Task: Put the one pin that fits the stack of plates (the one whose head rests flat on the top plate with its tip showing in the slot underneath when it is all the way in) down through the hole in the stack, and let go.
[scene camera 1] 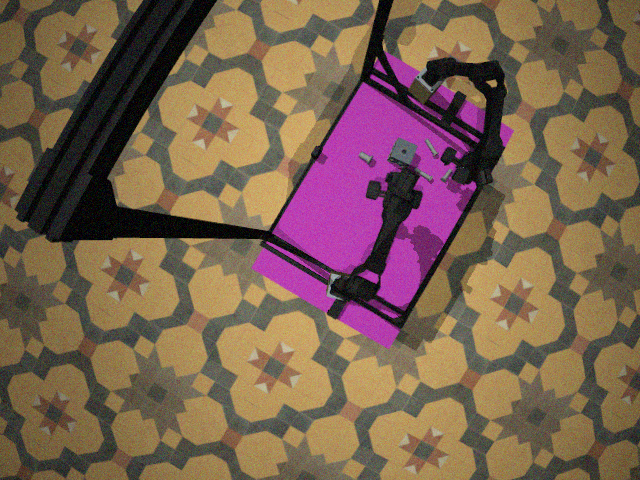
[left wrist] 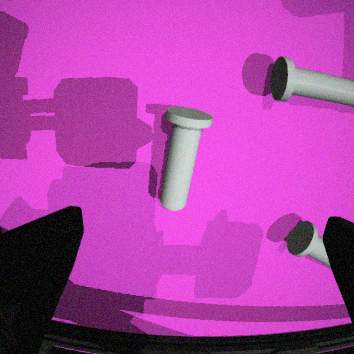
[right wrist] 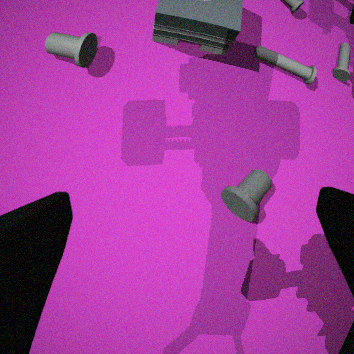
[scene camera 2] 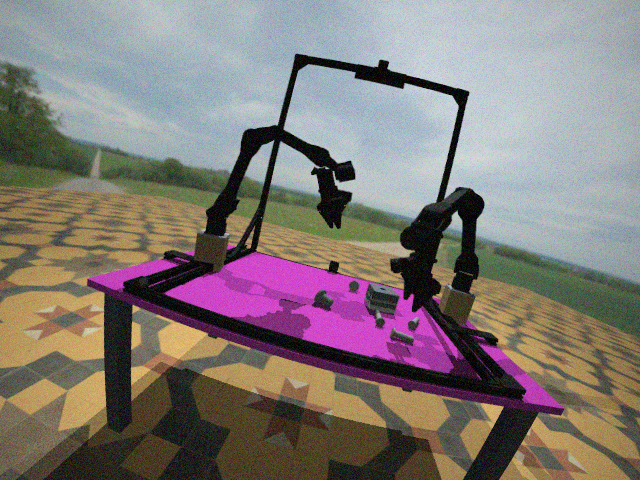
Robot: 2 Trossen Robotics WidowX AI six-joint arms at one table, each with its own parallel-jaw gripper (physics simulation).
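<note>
The grey plate stack (scene camera 1: 403, 150) (scene camera 2: 381, 298) (right wrist: 199, 20) stands on the table, its top hole visible in scene camera 1. Several pins lie on their sides. Two are thick: one (scene camera 1: 366, 157) (scene camera 2: 353, 285) (right wrist: 71, 47) left of the stack, one (scene camera 2: 323, 298) (right wrist: 248, 195) hidden in scene camera 1. A short slimmer pin (scene camera 1: 447, 175) (scene camera 2: 401, 336) (left wrist: 181, 160) (right wrist: 342, 62) lies below my left gripper (scene camera 1: 462, 172) (scene camera 2: 411, 303) (left wrist: 208, 226), which is open and empty. My right gripper (scene camera 2: 334, 225) (right wrist: 198, 203) is open and empty, high above the table.
Two slim pins lie near the stack: one (scene camera 1: 424, 175) (scene camera 2: 379, 317) (left wrist: 322, 86) (right wrist: 287, 65) beside it, another (scene camera 1: 431, 147) (scene camera 2: 413, 323) (left wrist: 304, 239) nearer the left arm's base. Black rails (scene camera 2: 289, 343) edge the magenta table (scene camera 1: 320, 206). An overhead frame (scene camera 2: 330, 63) rises behind it.
</note>
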